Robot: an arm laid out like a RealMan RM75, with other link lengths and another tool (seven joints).
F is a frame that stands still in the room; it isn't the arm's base.
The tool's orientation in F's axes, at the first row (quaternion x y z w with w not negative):
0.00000, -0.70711, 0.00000, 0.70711
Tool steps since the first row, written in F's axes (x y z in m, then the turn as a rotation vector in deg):
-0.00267, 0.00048, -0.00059, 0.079, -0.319, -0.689
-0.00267, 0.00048, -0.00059, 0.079, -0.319, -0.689
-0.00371, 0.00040, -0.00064, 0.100, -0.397, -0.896
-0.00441, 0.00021, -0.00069, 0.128, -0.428, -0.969
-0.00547, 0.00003, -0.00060, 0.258, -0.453, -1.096
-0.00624, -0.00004, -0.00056, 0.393, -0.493, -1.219
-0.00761, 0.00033, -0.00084, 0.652, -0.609, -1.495
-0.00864, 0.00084, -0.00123, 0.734, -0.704, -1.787
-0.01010, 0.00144, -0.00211, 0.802, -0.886, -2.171
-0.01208, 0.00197, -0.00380, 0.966, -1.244, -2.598
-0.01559, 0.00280, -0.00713, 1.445, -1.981, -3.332
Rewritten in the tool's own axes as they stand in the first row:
-0.00059, 0.00048, 0.00267, -0.689, -0.319, -0.079
-0.00059, 0.00048, 0.00267, -0.689, -0.319, -0.079
-0.00064, 0.00040, 0.00371, -0.896, -0.397, -0.100
-0.00069, 0.00021, 0.00441, -0.969, -0.428, -0.128
-0.00060, 0.00003, 0.00547, -1.096, -0.453, -0.258
-0.00056, -0.00004, 0.00624, -1.219, -0.493, -0.393
-0.00084, 0.00033, 0.00761, -1.495, -0.609, -0.652
-0.00123, 0.00084, 0.00864, -1.787, -0.704, -0.734
-0.00211, 0.00144, 0.01010, -2.171, -0.886, -0.802
-0.00380, 0.00197, 0.01208, -2.598, -1.244, -0.966
-0.00713, 0.00280, 0.01559, -3.332, -1.981, -1.445

